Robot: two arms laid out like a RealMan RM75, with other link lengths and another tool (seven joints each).
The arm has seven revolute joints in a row. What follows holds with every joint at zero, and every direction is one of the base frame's. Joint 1 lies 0.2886 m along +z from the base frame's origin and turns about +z. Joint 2 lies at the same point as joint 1 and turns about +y. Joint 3 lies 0.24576 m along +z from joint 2 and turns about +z. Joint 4 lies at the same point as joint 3 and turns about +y. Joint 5 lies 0.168 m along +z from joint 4 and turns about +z. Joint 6 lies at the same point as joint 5 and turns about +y. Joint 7 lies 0.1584 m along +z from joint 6 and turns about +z. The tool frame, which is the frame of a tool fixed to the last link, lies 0.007 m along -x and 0.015 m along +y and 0.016 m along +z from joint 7; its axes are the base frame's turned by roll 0, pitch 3.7 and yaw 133.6 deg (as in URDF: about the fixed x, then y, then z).
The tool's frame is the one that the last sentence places.
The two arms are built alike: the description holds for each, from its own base.
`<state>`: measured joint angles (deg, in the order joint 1, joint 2, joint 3, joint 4, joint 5, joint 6, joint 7); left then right.
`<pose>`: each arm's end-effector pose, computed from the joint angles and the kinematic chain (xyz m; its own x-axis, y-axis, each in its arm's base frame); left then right.
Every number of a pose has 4 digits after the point.
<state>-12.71 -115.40 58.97 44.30 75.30 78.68 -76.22 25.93 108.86 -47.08 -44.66 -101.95 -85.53 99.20</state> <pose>-0.2390 0.2817 0.0762 -0.0073 -0.6998 -0.7143 -0.8832 0.3395 -0.3236 0.2266 0.3216 0.1081 -0.9257 -0.2330 0.2980 -0.0345 0.8366 0.5468</pose>
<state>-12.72 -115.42 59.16 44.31 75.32 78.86 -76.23 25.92 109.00 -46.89 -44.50 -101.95 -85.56 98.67</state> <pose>-0.2382 0.2810 0.0753 -0.0097 -0.7031 -0.7111 -0.8816 0.3416 -0.3257 0.2266 0.3213 0.1074 -0.9245 -0.2380 0.2978 -0.0380 0.8348 0.5492</pose>
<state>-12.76 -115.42 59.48 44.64 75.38 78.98 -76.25 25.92 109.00 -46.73 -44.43 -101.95 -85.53 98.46</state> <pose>-0.2366 0.2808 0.0747 -0.0185 -0.7058 -0.7082 -0.8795 0.3483 -0.3242 0.2269 0.3215 0.1077 -0.9244 -0.2398 0.2967 -0.0389 0.8330 0.5519</pose>
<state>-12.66 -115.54 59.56 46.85 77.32 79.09 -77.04 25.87 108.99 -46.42 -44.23 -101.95 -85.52 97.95</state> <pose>-0.2340 0.2801 0.0740 -0.0552 -0.7136 -0.6984 -0.8816 0.3632 -0.3015 0.2278 0.3214 0.1082 -0.9241 -0.2433 0.2946 -0.0410 0.8296 0.5568</pose>
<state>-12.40 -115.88 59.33 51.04 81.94 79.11 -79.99 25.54 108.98 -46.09 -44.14 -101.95 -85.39 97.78</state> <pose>-0.2319 0.2783 0.0720 -0.1030 -0.7366 -0.6684 -0.8924 0.3652 -0.2650 0.2302 0.3208 0.1092 -0.9258 -0.2383 0.2935 -0.0343 0.8261 0.5625</pose>
